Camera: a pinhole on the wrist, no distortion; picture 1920 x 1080 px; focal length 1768.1 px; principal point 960.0 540.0 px. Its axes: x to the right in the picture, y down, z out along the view. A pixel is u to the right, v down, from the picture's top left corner.
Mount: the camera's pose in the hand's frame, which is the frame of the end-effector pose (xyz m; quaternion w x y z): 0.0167 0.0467 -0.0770 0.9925 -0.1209 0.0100 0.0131
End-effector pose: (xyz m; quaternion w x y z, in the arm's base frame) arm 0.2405 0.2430 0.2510 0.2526 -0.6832 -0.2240 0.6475
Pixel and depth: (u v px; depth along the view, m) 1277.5 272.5 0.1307
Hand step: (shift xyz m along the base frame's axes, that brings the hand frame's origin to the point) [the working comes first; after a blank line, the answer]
In the camera's frame: 0.0235 -0.0198 0.1307

-0.0526 -0.0158 -0.0727
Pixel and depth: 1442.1 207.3 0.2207
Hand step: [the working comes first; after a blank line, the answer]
In the camera's frame: 0.0602 -0.0415 0.2207

-0.1418 0.0128 -0.1066
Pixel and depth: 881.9 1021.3 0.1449
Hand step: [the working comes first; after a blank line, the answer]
In the camera's frame: -0.0064 0.0394 0.1449

-0.0560 -0.0820 -0.0868
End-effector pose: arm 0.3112 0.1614 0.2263 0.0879 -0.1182 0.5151 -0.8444
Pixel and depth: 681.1 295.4 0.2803
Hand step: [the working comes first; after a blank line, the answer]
In the camera's frame: -0.0442 -0.0388 0.2803

0.0824 -0.2027 0.0212
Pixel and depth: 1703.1 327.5 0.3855
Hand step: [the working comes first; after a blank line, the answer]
In the camera's frame: 0.1620 -0.0463 0.3855

-0.0873 -0.3535 0.0673
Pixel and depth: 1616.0 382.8 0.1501
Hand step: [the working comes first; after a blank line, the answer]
In the camera's frame: 0.0557 -0.0133 0.1501

-0.0496 -0.1126 -0.0240
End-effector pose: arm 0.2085 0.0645 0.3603 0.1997 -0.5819 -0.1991 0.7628
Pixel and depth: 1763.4 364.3 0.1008
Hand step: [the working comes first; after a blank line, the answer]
In the camera's frame: 0.0458 -0.0100 0.1008

-0.0417 -0.0194 -0.0801
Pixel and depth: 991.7 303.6 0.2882
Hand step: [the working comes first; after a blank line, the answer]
In the camera's frame: 0.0052 -0.0385 0.2882

-0.2174 -0.0664 -0.0130
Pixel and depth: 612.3 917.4 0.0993
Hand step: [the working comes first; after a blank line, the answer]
In the camera's frame: -0.0195 0.0212 0.0993

-0.0204 -0.0782 -0.0436
